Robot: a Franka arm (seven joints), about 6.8 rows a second.
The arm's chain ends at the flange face. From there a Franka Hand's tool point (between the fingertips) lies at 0.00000 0.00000 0.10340 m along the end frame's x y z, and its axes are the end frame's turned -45 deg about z.
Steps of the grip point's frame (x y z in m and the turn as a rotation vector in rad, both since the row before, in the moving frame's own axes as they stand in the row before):
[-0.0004, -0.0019, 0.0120, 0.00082, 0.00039, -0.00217]
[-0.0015, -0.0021, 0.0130, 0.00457, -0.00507, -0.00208]
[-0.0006, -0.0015, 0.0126, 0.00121, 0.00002, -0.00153]
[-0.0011, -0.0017, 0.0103, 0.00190, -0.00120, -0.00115]
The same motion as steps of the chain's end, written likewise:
[-0.0016, -0.0010, 0.0120, 0.00086, -0.00030, -0.00217]
[-0.0018, -0.0005, 0.0130, -0.00035, -0.00682, -0.00208]
[-0.0014, -0.0005, 0.0126, 0.00087, -0.00084, -0.00153]
[-0.0018, -0.0004, 0.0103, 0.00049, -0.00219, -0.00115]

